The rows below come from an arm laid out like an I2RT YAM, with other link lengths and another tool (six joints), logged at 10 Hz.
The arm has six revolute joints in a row. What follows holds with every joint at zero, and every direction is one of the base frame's. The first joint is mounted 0.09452 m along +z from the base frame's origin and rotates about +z. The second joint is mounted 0.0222 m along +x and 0.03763 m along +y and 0.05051 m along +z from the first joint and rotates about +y. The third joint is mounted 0.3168 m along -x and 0.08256 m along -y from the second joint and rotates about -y. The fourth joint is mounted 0.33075 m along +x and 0.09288 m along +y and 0.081 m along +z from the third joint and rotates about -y. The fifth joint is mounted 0.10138 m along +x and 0.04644 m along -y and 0.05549 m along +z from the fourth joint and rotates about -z. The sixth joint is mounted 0.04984 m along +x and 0.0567 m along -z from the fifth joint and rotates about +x. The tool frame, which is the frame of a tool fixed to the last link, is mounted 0.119 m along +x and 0.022 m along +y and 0.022 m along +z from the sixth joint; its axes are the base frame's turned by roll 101.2, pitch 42.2 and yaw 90 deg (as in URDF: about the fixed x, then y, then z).
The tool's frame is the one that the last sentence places.
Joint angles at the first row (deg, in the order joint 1, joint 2, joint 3, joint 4, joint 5, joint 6):
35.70, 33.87, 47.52, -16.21, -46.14, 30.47
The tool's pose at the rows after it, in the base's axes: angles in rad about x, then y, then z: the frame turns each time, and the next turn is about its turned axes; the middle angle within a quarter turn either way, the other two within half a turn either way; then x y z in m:
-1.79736, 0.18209, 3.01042, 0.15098, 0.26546, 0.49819
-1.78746, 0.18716, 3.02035, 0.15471, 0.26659, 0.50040
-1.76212, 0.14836, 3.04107, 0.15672, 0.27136, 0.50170
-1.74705, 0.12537, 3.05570, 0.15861, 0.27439, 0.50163
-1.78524, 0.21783, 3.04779, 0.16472, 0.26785, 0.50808
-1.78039, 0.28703, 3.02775, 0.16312, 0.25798, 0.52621
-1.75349, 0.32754, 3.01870, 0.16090, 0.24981, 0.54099
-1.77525, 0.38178, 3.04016, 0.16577, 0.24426, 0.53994
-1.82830, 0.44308, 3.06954, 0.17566, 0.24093, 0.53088
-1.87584, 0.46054, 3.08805, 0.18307, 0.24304, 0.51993
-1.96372, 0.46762, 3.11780, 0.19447, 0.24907, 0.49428
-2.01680, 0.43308, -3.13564, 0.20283, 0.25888, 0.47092
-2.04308, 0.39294, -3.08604, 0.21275, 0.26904, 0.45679
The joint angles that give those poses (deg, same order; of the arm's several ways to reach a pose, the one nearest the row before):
35.77, 34.01, 47.56, -16.00, -45.42, 30.79
35.75, 34.41, 47.41, -14.60, -45.07, 31.98
35.76, 35.40, 46.33, -10.54, -47.02, 35.22
35.75, 36.07, 45.54, -7.79, -48.15, 37.34
35.70, 35.74, 48.77, -14.26, -43.09, 33.47
35.76, 34.87, 51.72, -17.46, -39.37, 32.04
35.71, 33.89, 52.93, -17.64, -37.24, 32.76
35.72, 33.36, 53.66, -20.10, -33.96, 32.27
35.73, 33.56, 54.34, -23.42, -30.15, 30.58
35.72, 34.44, 54.52, -25.34, -28.84, 29.00
35.75, 36.02, 53.92, -28.08, -27.55, 26.09
35.76, 37.89, 52.57, -28.43, -28.57, 25.18
35.74, 40.36, 51.98, -27.53, -29.90, 26.75

